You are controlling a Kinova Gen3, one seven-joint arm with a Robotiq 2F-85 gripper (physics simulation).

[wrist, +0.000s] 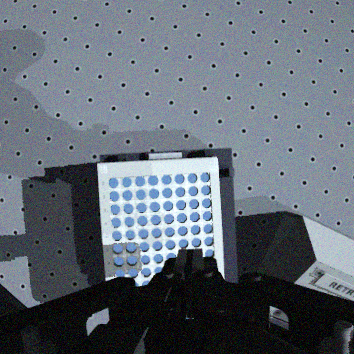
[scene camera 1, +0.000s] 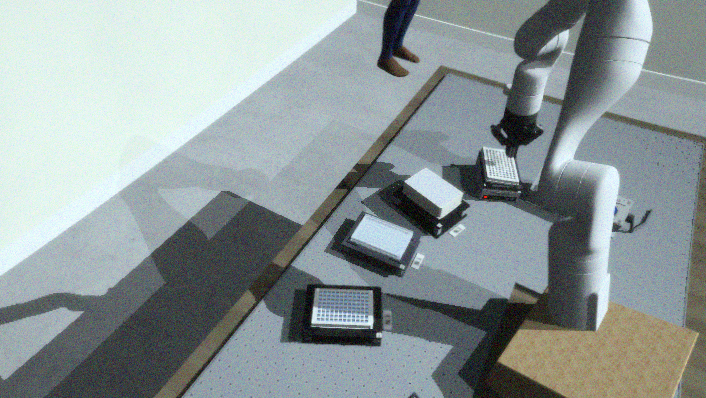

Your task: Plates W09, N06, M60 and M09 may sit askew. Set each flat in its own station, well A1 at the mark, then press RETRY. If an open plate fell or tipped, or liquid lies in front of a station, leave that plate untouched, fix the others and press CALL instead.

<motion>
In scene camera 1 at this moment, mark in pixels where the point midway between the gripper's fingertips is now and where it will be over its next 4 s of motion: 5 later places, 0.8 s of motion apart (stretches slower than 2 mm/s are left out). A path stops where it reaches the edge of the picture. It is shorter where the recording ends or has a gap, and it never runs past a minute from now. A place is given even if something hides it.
My gripper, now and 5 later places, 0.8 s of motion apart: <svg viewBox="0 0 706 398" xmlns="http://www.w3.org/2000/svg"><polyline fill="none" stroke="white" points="510,155 508,162 507,163 506,164 505,150 504,152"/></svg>
</motion>
